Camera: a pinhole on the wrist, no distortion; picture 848 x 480 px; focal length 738.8 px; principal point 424.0 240.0 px. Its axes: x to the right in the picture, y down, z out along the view. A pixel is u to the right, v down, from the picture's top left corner.
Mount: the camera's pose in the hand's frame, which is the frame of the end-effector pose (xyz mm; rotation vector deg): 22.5 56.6 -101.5 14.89 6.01 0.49
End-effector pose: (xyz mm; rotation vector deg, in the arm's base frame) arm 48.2 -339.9 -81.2 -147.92 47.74 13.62
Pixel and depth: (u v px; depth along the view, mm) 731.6 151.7 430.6
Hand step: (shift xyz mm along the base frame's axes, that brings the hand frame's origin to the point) 247.2 67.9 -288.6
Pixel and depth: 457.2 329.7 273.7
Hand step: 34.3 26.7 -176.1
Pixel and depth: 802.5 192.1 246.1
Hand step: 147.2 -24.7 -148.8
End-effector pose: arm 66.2 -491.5 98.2 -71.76 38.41 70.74
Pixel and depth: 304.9 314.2 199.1
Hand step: -42.2 92.4 6.7
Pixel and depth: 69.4 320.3 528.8
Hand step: -123.9 369.2 282.4
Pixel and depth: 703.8 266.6 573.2
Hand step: 42.4 509.1 -139.3
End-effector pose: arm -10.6 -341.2 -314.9 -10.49 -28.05 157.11
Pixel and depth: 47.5 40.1 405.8
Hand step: 129.1 0.5 327.8
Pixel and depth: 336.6 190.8 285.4
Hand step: -37.9 -15.4 171.2
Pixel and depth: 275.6 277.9 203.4
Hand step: -26.0 -42.3 88.9
